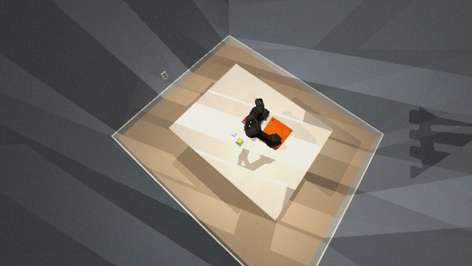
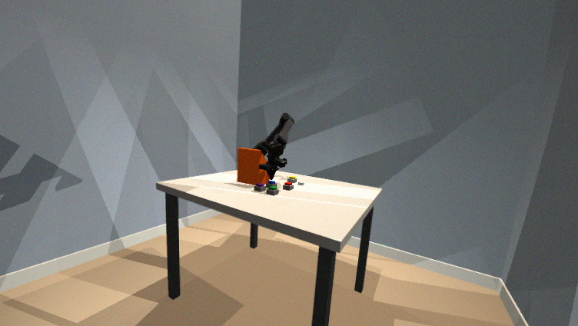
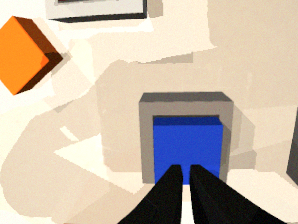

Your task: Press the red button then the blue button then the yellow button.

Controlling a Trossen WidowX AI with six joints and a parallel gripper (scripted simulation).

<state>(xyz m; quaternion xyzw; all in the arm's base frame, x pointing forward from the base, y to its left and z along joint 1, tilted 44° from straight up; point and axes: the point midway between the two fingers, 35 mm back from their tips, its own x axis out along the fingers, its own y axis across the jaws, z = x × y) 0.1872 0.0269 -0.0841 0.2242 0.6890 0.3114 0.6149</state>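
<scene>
The blue button lies 2 cm below my gripper tip. From my gripper tip the other things lie so: red button 9 cm ahead, 5 cm to the left, 2 cm below; then purple button 10 cm to the right, 2 cm below; then orange block 4 cm ahead, 10 cm to the left, 4 cm below.
</scene>
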